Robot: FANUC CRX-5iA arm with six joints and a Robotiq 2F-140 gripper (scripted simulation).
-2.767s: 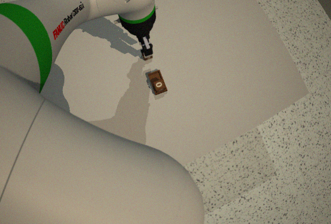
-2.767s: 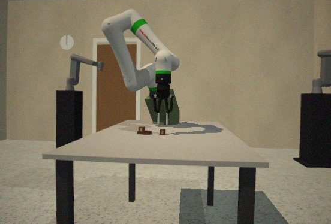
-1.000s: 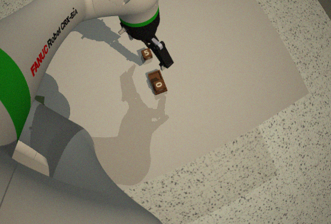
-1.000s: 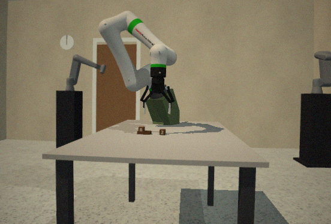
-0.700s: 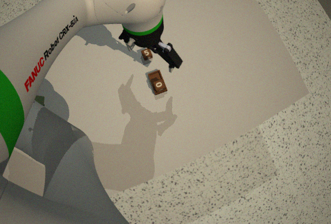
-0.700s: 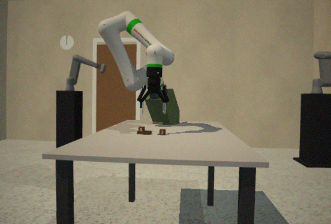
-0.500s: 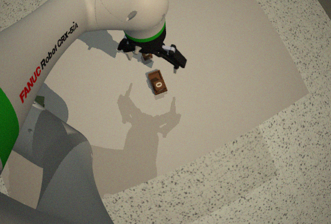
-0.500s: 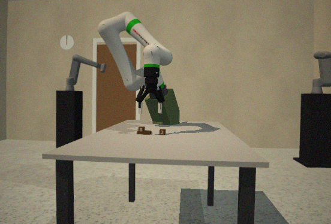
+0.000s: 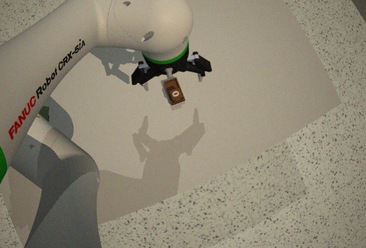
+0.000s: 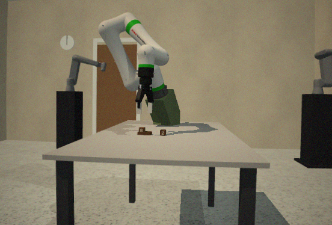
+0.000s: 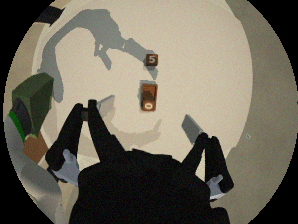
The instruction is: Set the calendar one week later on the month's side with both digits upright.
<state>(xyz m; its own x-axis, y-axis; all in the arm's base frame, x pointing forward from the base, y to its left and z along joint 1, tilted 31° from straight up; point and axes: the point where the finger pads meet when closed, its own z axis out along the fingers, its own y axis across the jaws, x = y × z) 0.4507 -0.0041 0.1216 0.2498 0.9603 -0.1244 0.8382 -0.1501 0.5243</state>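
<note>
My gripper is now 12 cm above the brown tray.
</note>
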